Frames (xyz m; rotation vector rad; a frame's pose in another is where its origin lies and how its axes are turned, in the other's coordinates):
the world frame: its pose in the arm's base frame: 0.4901 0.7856 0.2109 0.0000 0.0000 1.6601
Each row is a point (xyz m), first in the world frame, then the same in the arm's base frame.
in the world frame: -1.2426 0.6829 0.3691
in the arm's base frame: -0.0793 -0.5130 0.5800
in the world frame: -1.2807 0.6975 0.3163
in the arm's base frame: -0.0904 -0.5522 0.5272
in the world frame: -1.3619 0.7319 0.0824
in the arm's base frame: -0.1174 -0.6361 0.2933
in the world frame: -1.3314 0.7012 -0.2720
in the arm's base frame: -0.0896 -0.6030 -0.0611
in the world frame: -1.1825 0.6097 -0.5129
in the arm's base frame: -0.0117 -0.4466 -0.3020
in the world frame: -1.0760 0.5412 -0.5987
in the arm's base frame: 0.0470 -0.3344 -0.3878
